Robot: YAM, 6 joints.
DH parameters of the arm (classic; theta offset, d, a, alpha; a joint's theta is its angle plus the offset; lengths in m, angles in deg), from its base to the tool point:
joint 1: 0 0.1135 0.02 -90
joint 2: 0 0 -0.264 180
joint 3: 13.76 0 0.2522 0
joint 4: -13.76 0 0.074 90
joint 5: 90 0 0 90
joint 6: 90 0.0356 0 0
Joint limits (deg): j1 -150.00..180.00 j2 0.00..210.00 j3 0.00..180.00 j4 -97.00..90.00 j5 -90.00..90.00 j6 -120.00..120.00
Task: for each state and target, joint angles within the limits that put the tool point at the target. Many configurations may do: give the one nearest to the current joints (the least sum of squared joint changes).
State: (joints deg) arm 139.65 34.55 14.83 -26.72 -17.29 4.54
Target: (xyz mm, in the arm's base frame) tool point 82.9 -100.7 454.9
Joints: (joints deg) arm 134.61 1.61 66.29 -10.83 -19.18 4.54
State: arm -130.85 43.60 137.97 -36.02 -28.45 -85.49
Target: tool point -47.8 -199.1 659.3
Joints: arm -108.18 87.55 139.51 -22.31 -28.00 -85.49
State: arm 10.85 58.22 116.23 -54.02 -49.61 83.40
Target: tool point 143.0 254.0 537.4
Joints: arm 55.23 89.40 120.73 -42.48 -50.28 83.40
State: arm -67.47 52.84 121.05 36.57 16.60 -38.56
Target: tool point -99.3 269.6 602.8
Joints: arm -71.91 34.27 117.25 40.36 17.48 -38.56
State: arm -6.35 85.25 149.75 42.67 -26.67 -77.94
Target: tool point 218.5 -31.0 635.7
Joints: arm -12.95 83.54 109.80 43.29 -31.76 -77.94
